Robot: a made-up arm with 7 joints.
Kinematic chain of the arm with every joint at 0, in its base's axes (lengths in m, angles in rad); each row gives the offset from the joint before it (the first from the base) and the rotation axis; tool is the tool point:
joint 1: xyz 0 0 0.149 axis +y
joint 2: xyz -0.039 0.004 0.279 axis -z
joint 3: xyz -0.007 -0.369 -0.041 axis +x
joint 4: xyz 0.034 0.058 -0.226 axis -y
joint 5: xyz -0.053 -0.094 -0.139 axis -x
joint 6: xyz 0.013 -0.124 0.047 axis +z
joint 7: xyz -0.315 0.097 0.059 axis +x
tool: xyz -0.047 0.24 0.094
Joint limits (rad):
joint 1: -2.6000..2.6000
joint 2: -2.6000..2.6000
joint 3: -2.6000..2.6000
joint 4: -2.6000..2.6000
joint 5: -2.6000..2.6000
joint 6: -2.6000..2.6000
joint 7: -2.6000..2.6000
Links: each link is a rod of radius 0.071 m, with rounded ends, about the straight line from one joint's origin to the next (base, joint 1, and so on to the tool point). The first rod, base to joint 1, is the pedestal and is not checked.
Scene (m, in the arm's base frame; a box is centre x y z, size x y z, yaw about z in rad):
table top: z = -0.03
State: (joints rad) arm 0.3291 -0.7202 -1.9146 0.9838 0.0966 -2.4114 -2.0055
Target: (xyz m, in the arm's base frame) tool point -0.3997 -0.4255 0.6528
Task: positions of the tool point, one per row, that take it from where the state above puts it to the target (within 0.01 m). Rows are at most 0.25 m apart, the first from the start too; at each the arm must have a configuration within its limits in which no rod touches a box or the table.
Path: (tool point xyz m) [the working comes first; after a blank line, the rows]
Joints at the target: -1.4243 -0.0626 -2.1982 0.7042 0.3872 -2.6000 -1.8332
Straight joint move there: clear.

1: 0.6263 -0.1652 0.4424
2: 0.4888 -0.2285 0.6373
3: 0.2868 -0.2877 0.7702
4: 0.0482 -0.3412 0.8202
5: -0.1923 -0.3874 0.7790
6: -0.3997 -0.4255 0.6528

